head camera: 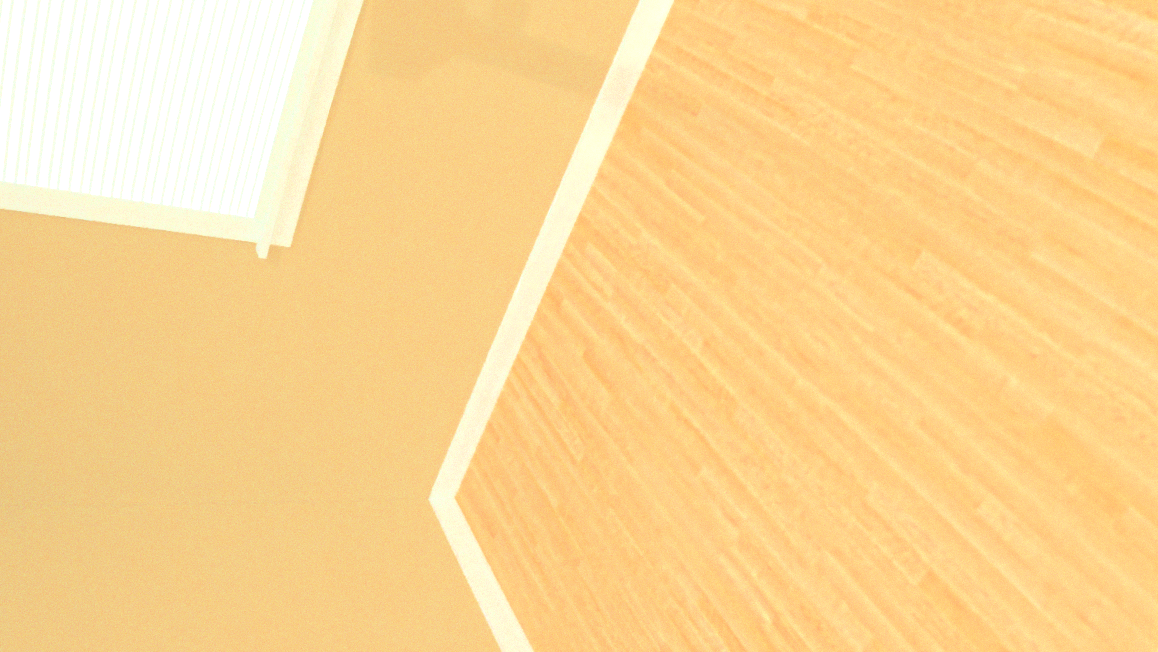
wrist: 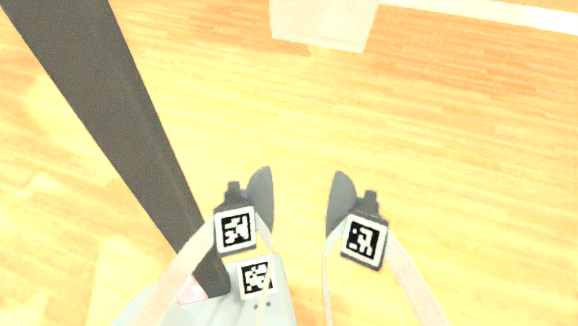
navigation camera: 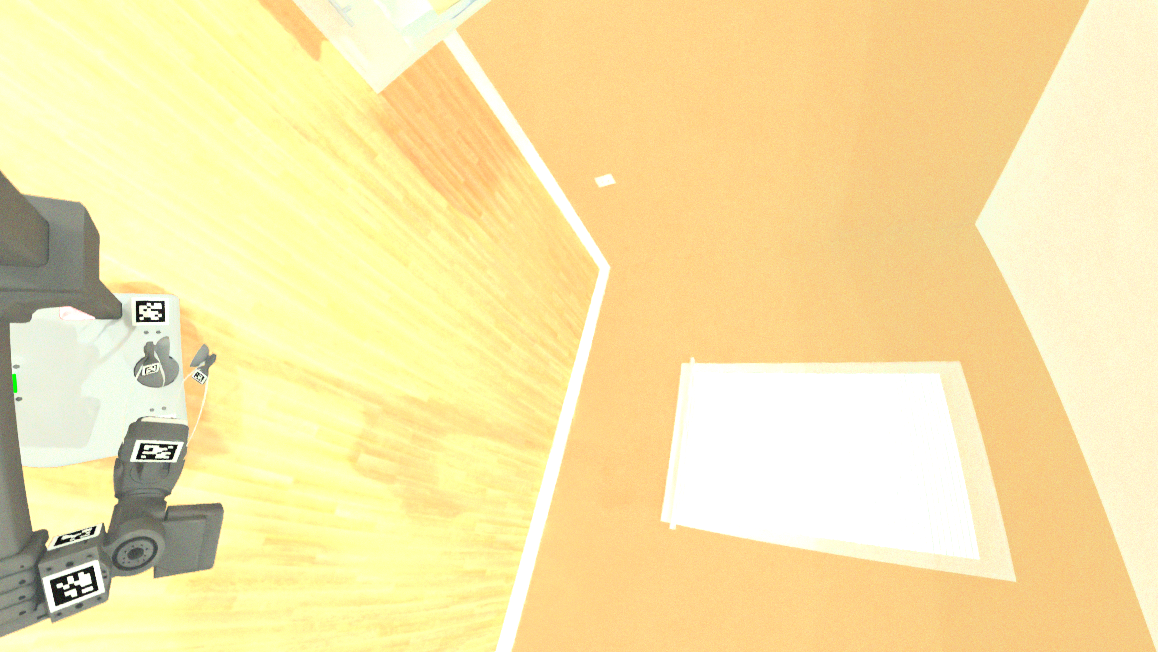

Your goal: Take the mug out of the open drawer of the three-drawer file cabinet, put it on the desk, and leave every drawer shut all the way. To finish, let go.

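My gripper (navigation camera: 182, 356) (wrist: 301, 191) is open and empty, with its two fingers apart. It is over the wood floor beside my base. The mug does not show in any of these views. A pale piece of furniture (navigation camera: 376, 60) is cut off at the top of the navigation view, with bluish and yellow parts at its upper edge. A pale boxy piece (wrist: 322, 25) is at the top of the wrist view. I cannot tell whether either is the cabinet or the desk, and no drawer can be made out clearly.
My base (navigation camera: 72, 388) (wrist: 240, 312) is beside and below the gripper. The dark mast (wrist: 115, 110) crosses the left of the wrist view. A tan wall with a white baseboard (head camera: 518, 315) (navigation camera: 567, 404) and a bright window (head camera: 145, 97) (navigation camera: 818, 453) borders the wood floor (head camera: 810, 364) (navigation camera: 388, 340).
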